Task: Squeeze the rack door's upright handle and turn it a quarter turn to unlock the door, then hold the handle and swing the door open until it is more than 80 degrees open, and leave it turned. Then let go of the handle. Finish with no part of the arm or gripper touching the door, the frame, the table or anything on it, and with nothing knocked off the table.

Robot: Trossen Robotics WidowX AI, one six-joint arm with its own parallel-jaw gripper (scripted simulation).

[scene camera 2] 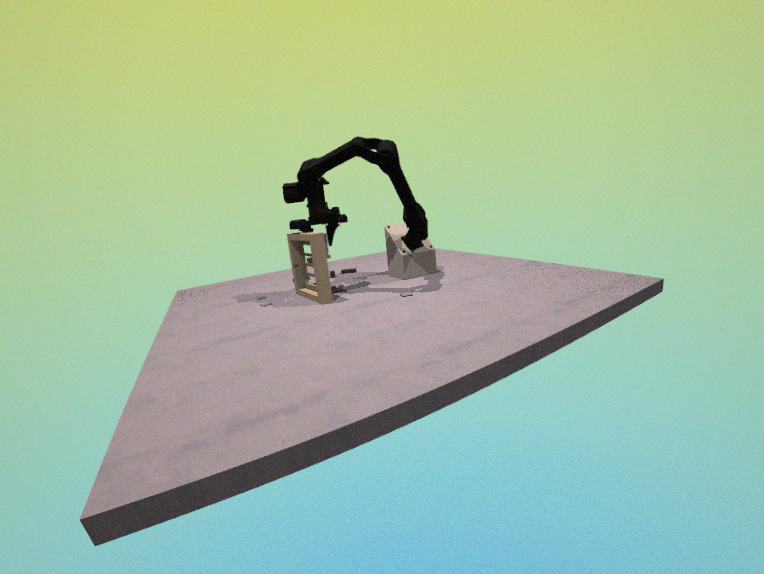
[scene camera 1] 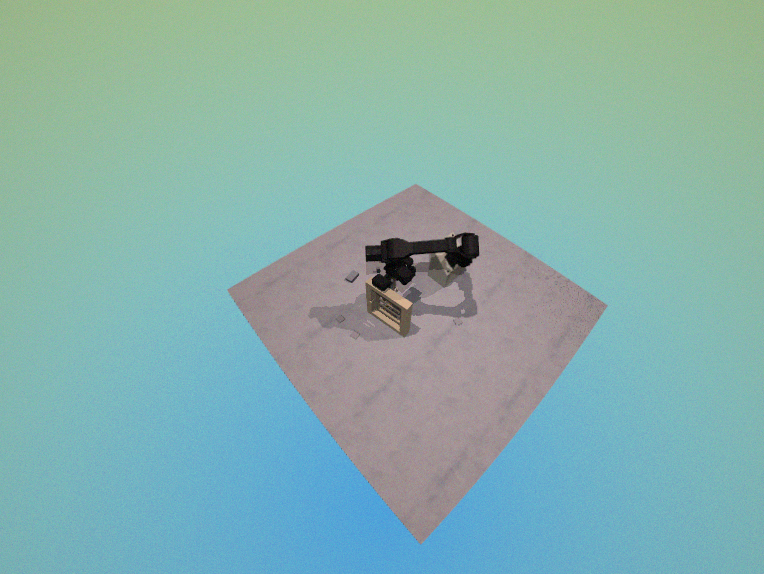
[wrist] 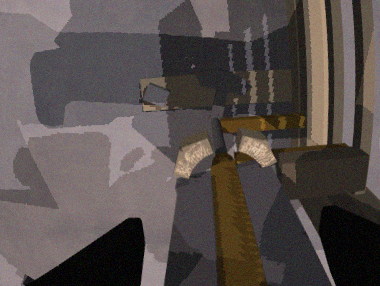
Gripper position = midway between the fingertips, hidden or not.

Note:
My gripper (scene camera 2: 322,247) is open, with nothing in its grasp. Further things: a tan rack (wrist: 268,86).
My gripper shows as well in scene camera 1 (scene camera 1: 392,284) and in the wrist view (wrist: 234,227).

